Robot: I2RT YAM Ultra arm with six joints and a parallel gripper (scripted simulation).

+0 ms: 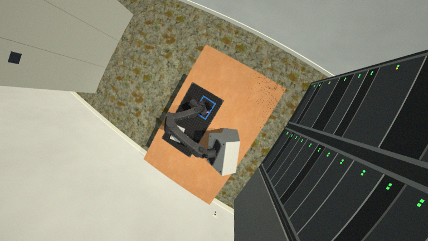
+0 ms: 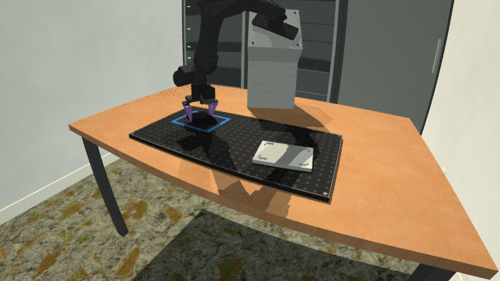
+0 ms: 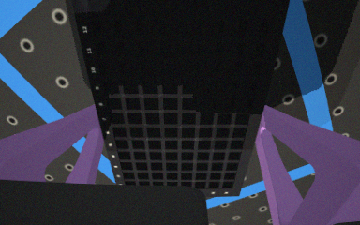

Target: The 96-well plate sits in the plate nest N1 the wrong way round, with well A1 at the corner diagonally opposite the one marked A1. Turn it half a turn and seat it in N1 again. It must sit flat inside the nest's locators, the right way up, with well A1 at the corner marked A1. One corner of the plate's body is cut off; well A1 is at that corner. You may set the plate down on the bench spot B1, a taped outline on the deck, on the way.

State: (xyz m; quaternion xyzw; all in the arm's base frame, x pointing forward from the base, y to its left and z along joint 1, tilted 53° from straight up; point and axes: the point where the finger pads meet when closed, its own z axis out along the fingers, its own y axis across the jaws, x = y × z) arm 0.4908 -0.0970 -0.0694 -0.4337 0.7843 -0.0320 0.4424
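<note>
My hand is right at the black 96-well plate. Round my hand: plate nest N1 (3 cm ahead, 40 cm to the left); A1 mark (5 cm ahead, 49 cm to the left).
</note>
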